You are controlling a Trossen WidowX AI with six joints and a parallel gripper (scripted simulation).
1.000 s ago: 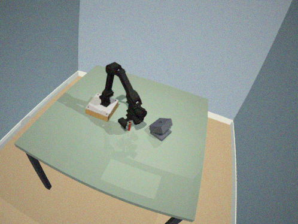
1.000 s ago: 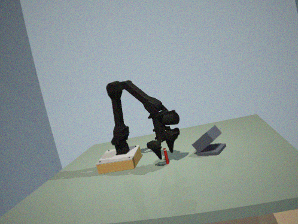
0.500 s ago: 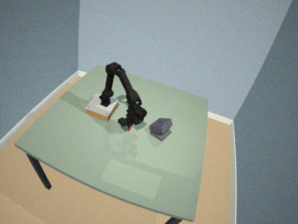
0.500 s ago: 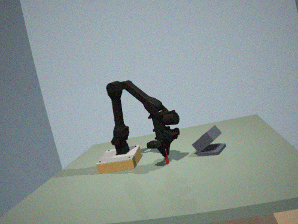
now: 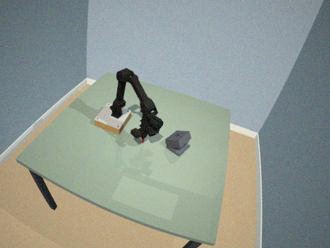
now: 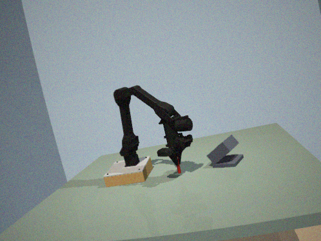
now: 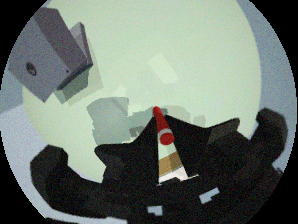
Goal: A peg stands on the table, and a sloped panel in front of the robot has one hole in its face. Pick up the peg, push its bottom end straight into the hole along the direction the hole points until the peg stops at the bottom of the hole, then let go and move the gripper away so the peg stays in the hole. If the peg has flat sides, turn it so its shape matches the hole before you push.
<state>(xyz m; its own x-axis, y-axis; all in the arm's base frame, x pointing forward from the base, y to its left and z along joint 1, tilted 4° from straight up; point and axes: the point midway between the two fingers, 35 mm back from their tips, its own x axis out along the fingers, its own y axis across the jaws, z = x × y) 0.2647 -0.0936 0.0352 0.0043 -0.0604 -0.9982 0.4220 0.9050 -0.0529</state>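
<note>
Right now the grey sloped panel is 200 mm ahead of my gripper tip, 100 mm to the left of it and 10 mm above it. From my gripper tip the other things lie so: red peg (20 mm above).
</note>
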